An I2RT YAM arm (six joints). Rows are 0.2 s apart.
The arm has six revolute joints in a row. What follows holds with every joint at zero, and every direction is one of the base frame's.
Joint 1 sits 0.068 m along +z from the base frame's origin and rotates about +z.
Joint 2 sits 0.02 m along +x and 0.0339 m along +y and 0.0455 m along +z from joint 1 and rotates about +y.
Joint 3 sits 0.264 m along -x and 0.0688 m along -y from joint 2 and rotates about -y.
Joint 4 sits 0.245 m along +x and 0.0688 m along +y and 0.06 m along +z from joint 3 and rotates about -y.
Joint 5 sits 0.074 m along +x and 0.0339 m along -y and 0.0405 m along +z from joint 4 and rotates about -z.
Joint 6 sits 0.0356 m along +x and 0.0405 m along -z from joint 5 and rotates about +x.
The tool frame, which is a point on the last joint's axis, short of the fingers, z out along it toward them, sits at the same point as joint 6; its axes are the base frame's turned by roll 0, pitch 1.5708 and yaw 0 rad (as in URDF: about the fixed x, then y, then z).
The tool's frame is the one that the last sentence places.
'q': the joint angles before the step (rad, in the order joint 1, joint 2, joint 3, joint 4, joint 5, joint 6). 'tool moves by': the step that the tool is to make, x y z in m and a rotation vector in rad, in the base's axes. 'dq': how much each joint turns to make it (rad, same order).
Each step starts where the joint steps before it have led.
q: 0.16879, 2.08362, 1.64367, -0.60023, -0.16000, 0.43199
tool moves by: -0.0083, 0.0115, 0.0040, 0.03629, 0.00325, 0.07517
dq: 0.02407, -0.02470, -0.02215, -0.00413, -0.05713, -0.02622
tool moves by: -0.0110, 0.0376, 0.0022, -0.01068, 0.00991, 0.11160
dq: 0.08748, -0.00046, 0.01192, -0.03008, -0.00500, -0.02554
